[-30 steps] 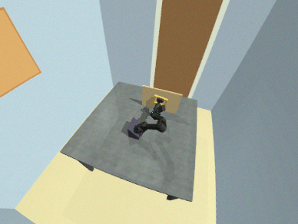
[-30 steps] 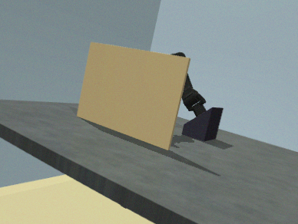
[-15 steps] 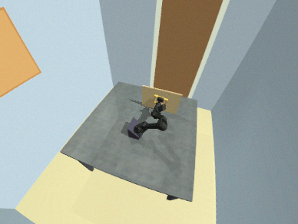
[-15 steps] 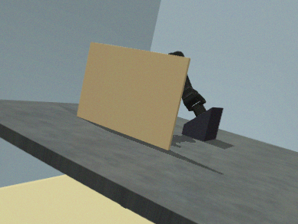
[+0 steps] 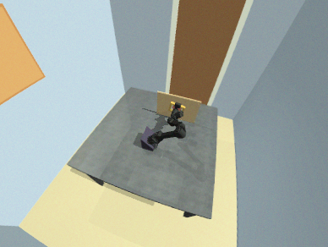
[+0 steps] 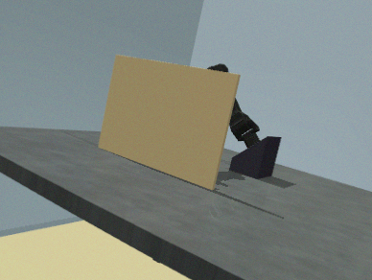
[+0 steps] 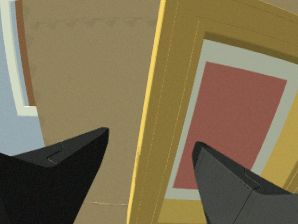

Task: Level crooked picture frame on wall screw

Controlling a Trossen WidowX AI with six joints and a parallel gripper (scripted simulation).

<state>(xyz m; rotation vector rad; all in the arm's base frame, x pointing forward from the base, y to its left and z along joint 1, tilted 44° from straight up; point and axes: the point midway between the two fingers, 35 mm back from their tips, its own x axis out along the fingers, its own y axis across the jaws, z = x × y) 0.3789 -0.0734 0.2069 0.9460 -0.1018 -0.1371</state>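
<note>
Right now my gripper tip is 5 cm above the picture frame and 1 cm short of it. The rest, counted from my gripper tip: wall board (7 cm below, 2 cm ahead).
</note>
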